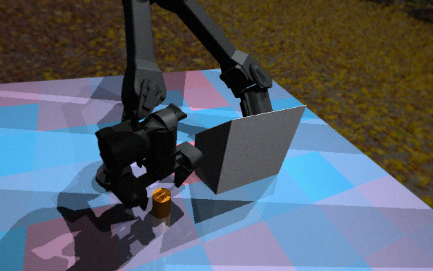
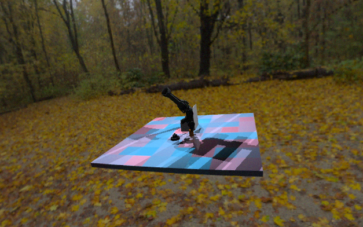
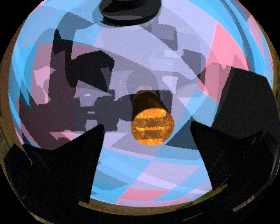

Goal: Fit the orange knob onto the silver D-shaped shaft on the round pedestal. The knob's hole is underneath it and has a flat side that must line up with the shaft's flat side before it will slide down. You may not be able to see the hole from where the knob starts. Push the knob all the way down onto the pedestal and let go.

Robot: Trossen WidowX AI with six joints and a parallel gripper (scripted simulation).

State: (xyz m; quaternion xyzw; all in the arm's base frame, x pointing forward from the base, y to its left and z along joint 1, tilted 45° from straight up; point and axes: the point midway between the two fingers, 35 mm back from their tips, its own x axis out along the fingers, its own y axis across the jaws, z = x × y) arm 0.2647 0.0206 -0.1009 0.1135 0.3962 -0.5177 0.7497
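My gripper tip is 10 mm above the orange knob. Round my gripper tip: round pedestal: 130 mm to the right, 100 mm ahead, 20 mm below.
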